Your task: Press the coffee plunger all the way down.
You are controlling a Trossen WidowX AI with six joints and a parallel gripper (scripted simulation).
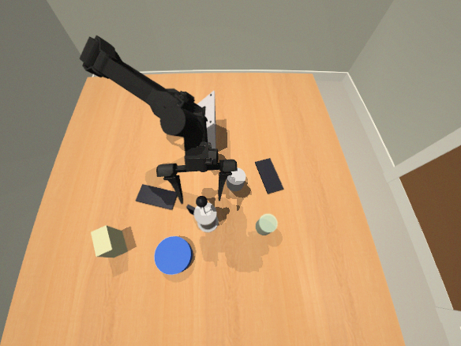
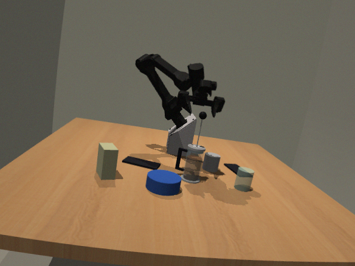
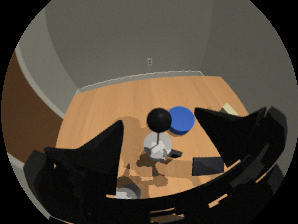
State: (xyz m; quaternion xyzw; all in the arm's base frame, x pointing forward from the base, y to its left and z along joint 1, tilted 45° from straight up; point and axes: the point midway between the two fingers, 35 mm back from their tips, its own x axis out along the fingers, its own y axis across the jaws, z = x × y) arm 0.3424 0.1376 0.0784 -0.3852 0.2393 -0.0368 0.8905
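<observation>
My gripper tip is now 13 cm above the glass coffee press, 1 cm to the left of it and 1 cm past it. From my gripper tip the other things lie so: cream block (32 cm to the right, 21 cm below, 9 cm ahead).
</observation>
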